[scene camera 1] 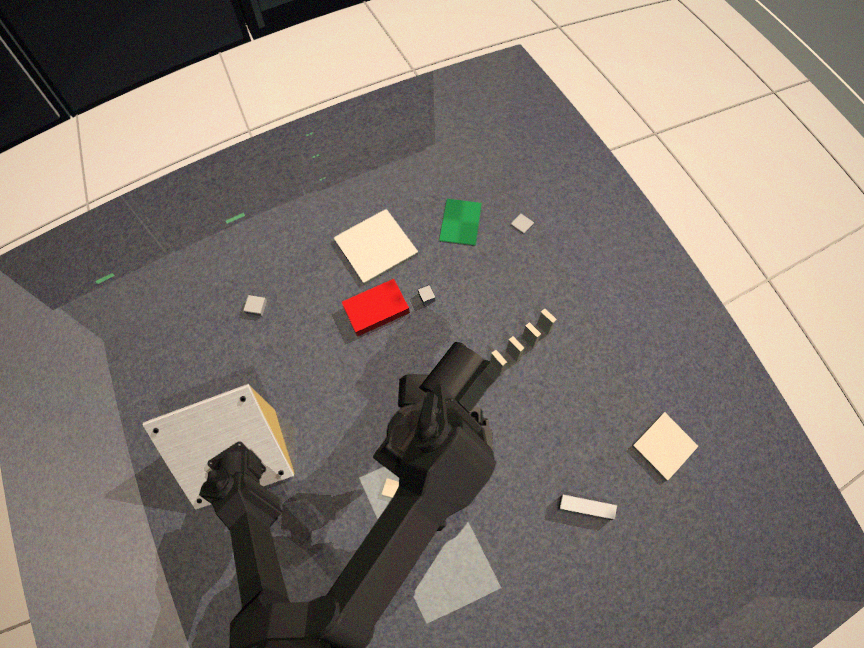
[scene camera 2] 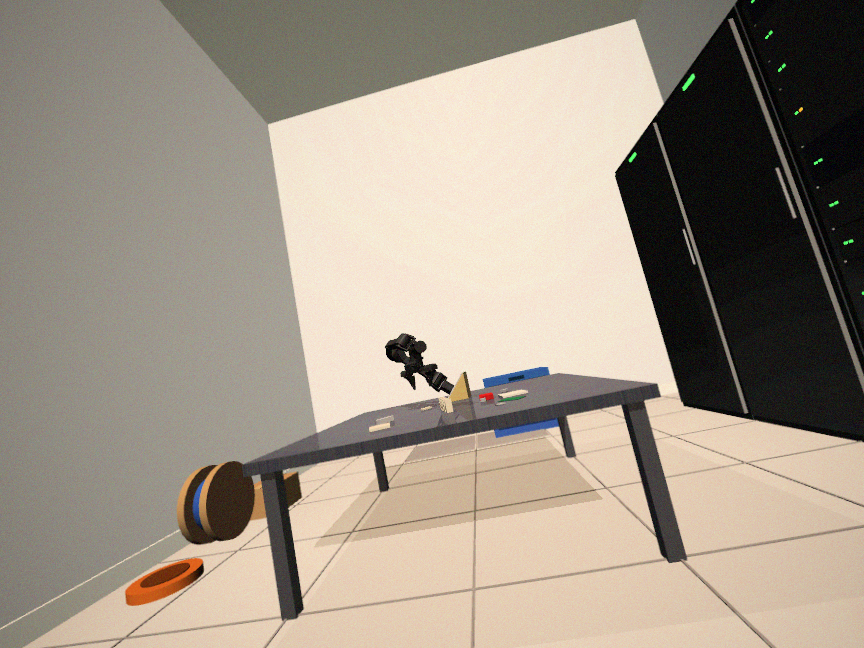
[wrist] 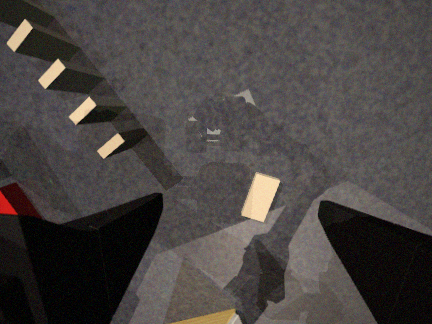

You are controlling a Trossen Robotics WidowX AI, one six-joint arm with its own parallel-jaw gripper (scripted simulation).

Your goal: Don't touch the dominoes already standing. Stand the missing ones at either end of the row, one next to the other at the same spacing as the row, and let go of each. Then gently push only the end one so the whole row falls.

My gripper [scene camera 1: 425, 462] is open, with nothing in its grasp. Also in view: a cream domino [wrist: 263, 188], a whitish bar [scene camera 1: 568, 504], a cream tile [scene camera 1: 665, 446], a cream tile [scene camera 1: 375, 246], a red block [scene camera 1: 384, 303] and a green block [scene camera 1: 460, 223].
My gripper is seen too in the wrist view [wrist: 240, 204]. The wrist view does not show the whitish bar: it is out of frame. The wrist view does not show the green block: it is out of frame.
